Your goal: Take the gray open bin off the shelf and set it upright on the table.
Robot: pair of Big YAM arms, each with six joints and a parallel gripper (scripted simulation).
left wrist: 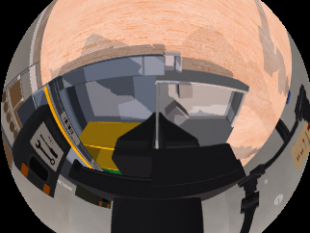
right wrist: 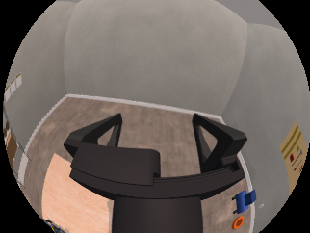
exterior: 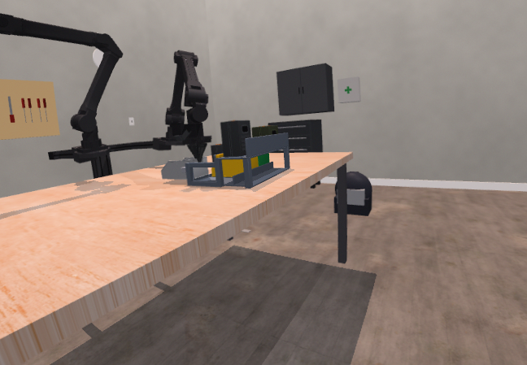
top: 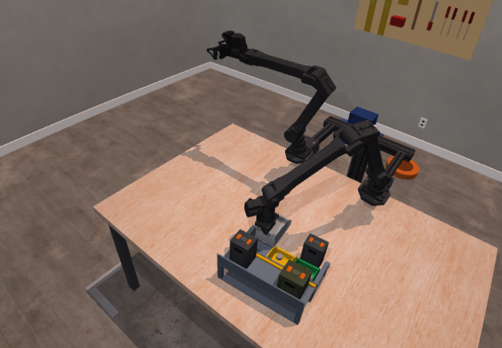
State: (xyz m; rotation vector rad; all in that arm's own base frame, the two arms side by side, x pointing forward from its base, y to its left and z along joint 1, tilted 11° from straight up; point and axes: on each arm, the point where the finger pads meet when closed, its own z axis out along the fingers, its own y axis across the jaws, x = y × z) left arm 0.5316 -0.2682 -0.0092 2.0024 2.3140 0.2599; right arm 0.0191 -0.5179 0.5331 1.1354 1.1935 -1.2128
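Right now the gray open bin is 80 mm behind my left hand, 30 mm below it and 10 mm to the right of it. From my left hand the other things lie so: yellow bin: 130 mm to the left, 70 mm ahead, 40 mm below; gray shelf: 130 mm to the left, 100 mm ahead, 20 mm below; green bin: 240 mm to the left, 50 mm ahead, 40 mm below.
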